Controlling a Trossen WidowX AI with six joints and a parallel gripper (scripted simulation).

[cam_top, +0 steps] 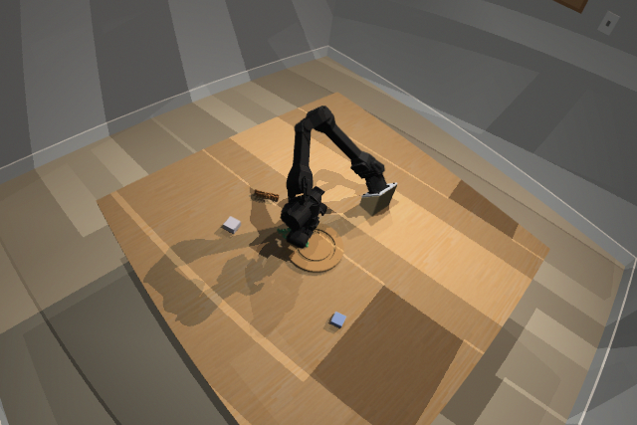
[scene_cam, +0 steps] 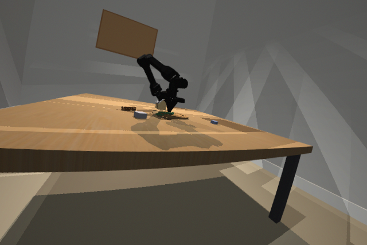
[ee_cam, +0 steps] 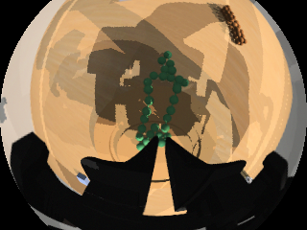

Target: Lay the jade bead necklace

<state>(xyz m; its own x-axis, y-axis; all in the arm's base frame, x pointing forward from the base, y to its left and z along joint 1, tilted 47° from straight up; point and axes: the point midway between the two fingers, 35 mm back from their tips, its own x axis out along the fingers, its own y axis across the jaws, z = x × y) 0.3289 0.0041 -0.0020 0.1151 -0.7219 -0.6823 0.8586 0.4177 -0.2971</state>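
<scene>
Right now the round wooden bead board is 40 mm to the left of my gripper tip, 20 mm behind it and 10 mm below it. From my gripper tip the other things lie so: blue block 300 mm to the left, 80 mm ahead, 10 mm below; then pale grey block 190 mm ahead, 180 mm to the right, 10 mm below.
</scene>
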